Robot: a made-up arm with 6 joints.
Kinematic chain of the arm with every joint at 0, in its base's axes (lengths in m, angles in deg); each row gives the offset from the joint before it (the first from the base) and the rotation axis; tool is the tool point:
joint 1: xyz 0 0 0.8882 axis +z
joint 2: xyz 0.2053 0 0 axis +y
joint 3: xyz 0 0 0.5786 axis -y
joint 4: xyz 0 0 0.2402 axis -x
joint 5: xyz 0.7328 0 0 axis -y
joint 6: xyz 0.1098 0 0 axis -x
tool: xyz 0 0 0
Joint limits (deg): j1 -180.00..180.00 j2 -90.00..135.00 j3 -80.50..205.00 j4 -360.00..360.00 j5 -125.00..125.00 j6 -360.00..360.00
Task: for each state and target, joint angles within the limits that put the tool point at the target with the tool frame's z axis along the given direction. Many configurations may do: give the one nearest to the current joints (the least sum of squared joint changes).
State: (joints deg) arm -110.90 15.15 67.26 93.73 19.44 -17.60
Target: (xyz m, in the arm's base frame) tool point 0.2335 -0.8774 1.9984 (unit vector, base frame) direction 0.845 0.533 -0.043
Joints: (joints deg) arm -77.41 1.56 23.74 100.47 19.79 -14.87
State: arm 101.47 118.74 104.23 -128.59 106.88 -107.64
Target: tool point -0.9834 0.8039 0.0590 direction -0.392 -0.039 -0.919
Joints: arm 145.32 133.00 83.68 -111.45 83.51 -153.96
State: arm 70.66 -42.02 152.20 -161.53 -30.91 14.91
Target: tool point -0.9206 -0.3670 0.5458 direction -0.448 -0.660 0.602
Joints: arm 22.45 -66.33 135.74 -163.62 -23.51 11.15
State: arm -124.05 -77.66 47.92 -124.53 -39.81 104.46
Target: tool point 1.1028 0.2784 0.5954 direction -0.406 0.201 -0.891
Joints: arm -161.32 -86.70 96.34 -116.77 -65.83 107.39
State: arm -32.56 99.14 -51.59 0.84 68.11 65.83
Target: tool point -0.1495 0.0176 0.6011 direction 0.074 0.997 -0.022
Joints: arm -8.44 134.56 -80.50 -2.51 109.06 92.87
